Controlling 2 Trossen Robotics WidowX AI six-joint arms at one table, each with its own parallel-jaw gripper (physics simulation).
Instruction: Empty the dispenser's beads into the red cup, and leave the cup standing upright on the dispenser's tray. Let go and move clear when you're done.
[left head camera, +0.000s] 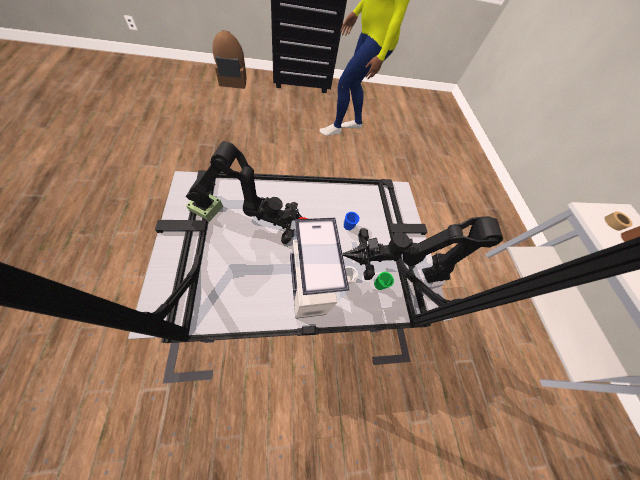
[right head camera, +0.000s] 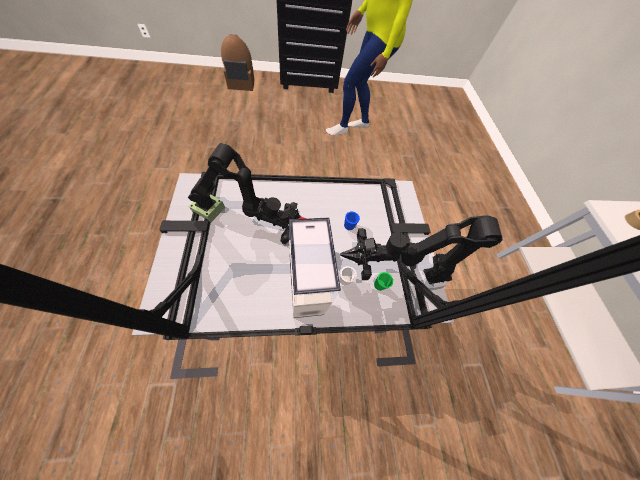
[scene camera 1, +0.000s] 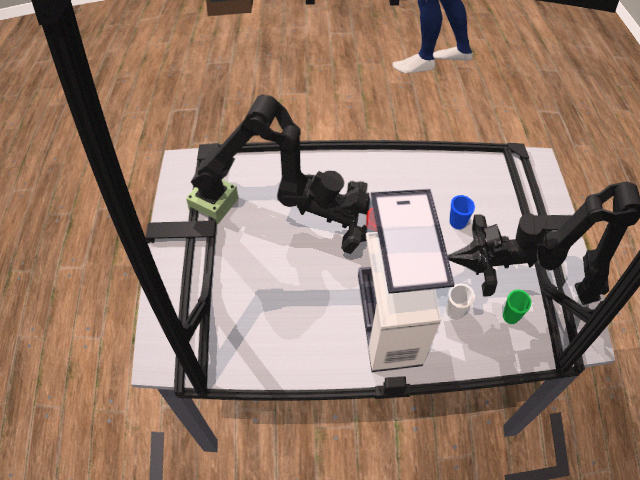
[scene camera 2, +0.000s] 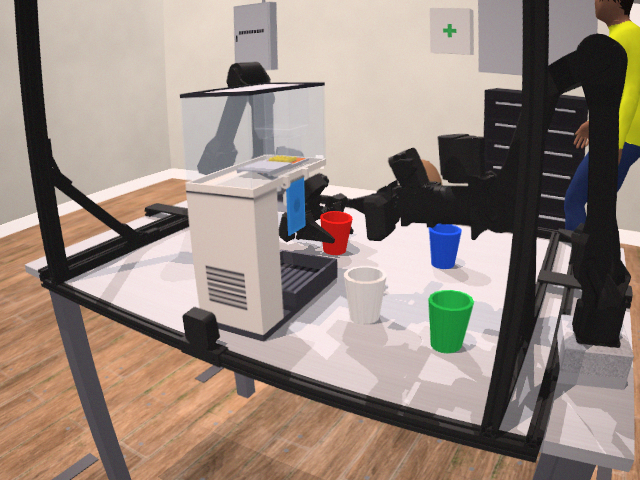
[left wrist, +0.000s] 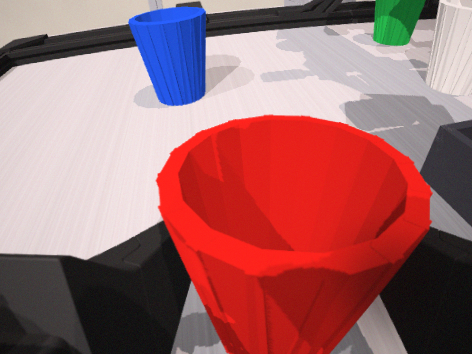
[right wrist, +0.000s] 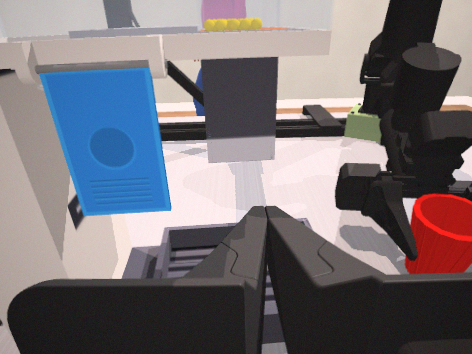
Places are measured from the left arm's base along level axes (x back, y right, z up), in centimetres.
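Pixels of known places: left gripper, fingertip midpoint: (scene camera 2: 343, 237) (left wrist: 275, 215) (right wrist: 450, 261); right gripper, fingertip midpoint: (right head camera: 340, 254) (scene camera 2: 350, 202) (right wrist: 264, 217); left arm's base, link origin: (left head camera: 203, 202) (right head camera: 205, 203) (scene camera 1: 211, 191); right arm's base, link origin: (left head camera: 431, 274) (right head camera: 432, 275) (scene camera 1: 587, 292) (scene camera 2: 596, 334).
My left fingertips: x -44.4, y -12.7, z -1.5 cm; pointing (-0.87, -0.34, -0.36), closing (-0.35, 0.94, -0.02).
For each thing: its top centre in the pictures, then the offset to it from my left fingertips. "pt": a spot on its surface instead.
- red cup, top centre: (left wrist: 288, 166) (right wrist: 454, 209) (scene camera 2: 335, 215) (scene camera 1: 378, 215) dx +2.0, dy +0.8, dz +4.3 cm
- cream dispenser, top centre: (scene camera 2: 266, 85) (scene camera 1: 411, 227) (left head camera: 321, 245) (right head camera: 314, 245) dx -12.0, dy +20.9, dz +32.5 cm
- blue flap, surface spot: (right wrist: 112, 147) (scene camera 2: 297, 205) pt dx -18.0, dy +19.2, dz +14.3 cm
- blue cup, top centre: (left wrist: 166, 14) (scene camera 2: 445, 228) (scene camera 1: 463, 204) (right head camera: 352, 217) (left head camera: 352, 217) dx -15.6, dy -13.9, dz +3.8 cm
- white cup, top centre: (scene camera 2: 365, 274) (scene camera 1: 461, 295) (right head camera: 348, 274) (left head camera: 350, 273) dx -25.1, dy +11.4, dz +3.8 cm
- green cup, top centre: (scene camera 2: 451, 299) (scene camera 1: 519, 301) (right head camera: 385, 279) (left head camera: 386, 279) dx -39.2, dy +6.1, dz +3.8 cm
My left gripper (scene camera 2: 341, 235) is shut on the red cup (scene camera 1: 371, 219) (scene camera 2: 336, 233) (left wrist: 295, 275) (right wrist: 442, 240), upright beyond the tray end in scene camera 2. Whether its base touches the table is unclear. No beads show inside it. The cream dispenser (left head camera: 314, 305) (right head camera: 311, 305) (scene camera 1: 405, 341) (scene camera 2: 230, 253) has a clear hopper, a blue flap (scene camera 2: 296, 206) (right wrist: 112, 147) and a dark slotted tray (scene camera 1: 365, 289) (left wrist: 450, 165). Yellow beads (scene camera 2: 285, 159) (right wrist: 233, 24) lie in the hopper. My right gripper (left head camera: 345, 254) (right head camera: 342, 254) (scene camera 1: 449, 257) (right wrist: 264, 217) is shut and empty, to the flap's right in the right wrist view.
A blue cup (scene camera 1: 461, 211) (scene camera 2: 444, 246) (left wrist: 172, 57), a white cup (scene camera 1: 460, 301) (scene camera 2: 364, 295) and a green cup (scene camera 1: 516, 306) (scene camera 2: 449, 321) stand on the table right of the dispenser in scene camera 1. Black rails (scene camera 1: 356, 147) run along the table's edges.
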